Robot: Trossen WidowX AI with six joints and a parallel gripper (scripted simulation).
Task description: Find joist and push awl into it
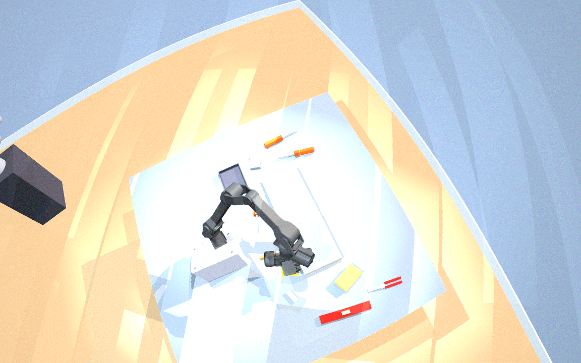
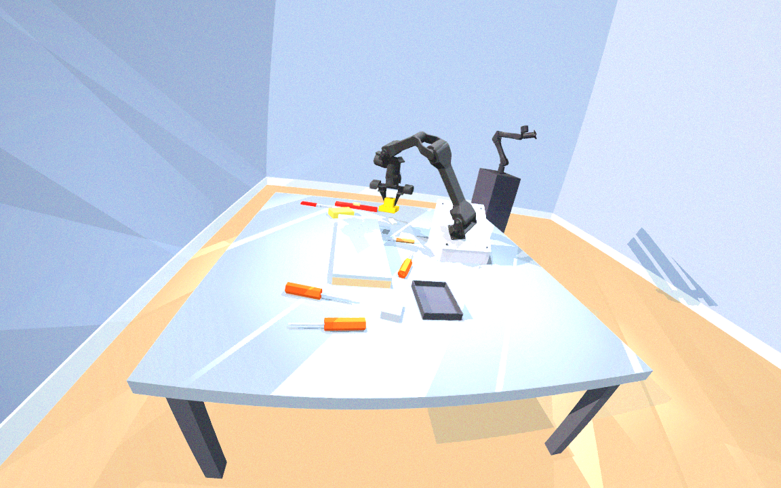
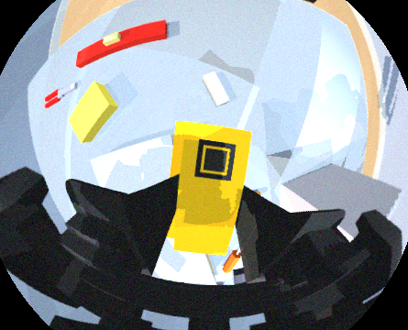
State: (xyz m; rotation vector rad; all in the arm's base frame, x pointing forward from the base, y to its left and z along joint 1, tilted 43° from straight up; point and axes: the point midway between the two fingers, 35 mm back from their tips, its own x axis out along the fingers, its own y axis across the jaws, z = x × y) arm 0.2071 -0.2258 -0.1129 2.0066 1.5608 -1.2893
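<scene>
Now: the square light 3 cm above my gripper tip, 2 cm to the right of it and 1 cm behind it. Round my gripper tip: awl 12 cm below, 11 cm to the left, 2 cm behind; then stud finder 2 cm above, 1 cm to the right; then yellow block 19 cm ahead, 18 cm to the right, 11 cm below.
</scene>
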